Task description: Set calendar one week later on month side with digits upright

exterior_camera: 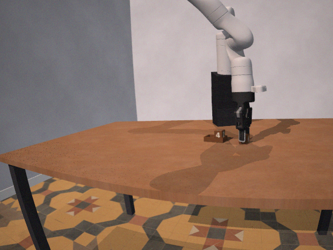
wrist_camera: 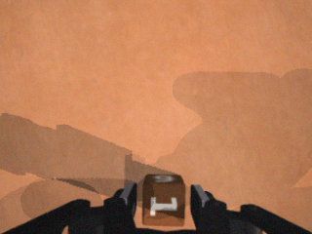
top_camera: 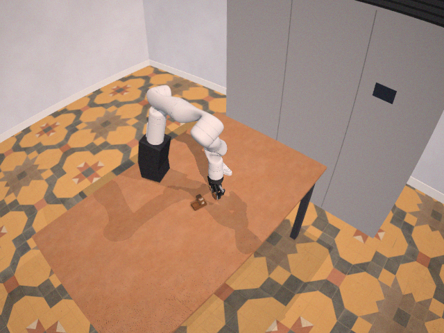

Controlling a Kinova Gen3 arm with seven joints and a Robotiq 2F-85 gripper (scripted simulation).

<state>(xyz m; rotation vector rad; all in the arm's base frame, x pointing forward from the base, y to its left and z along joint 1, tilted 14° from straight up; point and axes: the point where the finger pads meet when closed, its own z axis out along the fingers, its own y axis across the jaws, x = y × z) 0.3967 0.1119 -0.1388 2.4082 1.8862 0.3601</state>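
The brown tray lies 100 mm to the right of my hand, 30 mm behind it and 20 mm below it.
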